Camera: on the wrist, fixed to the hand. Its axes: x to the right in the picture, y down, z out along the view.
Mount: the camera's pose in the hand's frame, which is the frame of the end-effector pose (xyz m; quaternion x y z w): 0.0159 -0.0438 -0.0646 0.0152 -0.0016 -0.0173 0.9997
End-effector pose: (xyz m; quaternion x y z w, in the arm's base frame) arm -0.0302 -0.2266 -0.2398 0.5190 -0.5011 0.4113 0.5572
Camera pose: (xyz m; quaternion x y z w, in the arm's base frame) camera 0.0237 -0.1690 -0.2288 0.5366 -0.4866 0.4083 0.5554
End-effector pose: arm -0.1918 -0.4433 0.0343 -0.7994 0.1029 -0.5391 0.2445
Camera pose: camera -0.2487 -0.4306 0.0885 -0.7981 0.0805 -0.5435 0.2474
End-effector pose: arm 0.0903 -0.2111 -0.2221 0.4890 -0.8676 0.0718 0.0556
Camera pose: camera 0.1213 -0.2353 -0.1528 0.5048 -0.8579 0.0832 0.0480
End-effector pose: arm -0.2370 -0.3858 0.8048 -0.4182 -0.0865 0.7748 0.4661
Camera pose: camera -0.1649 -0.3656 0.7777 -0.4083 -0.0827 0.7685 0.4856
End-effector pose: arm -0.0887 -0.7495 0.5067 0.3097 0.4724 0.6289 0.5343
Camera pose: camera -0.1336 -0.7519 0.4410 0.3106 0.4863 0.6118 0.5411
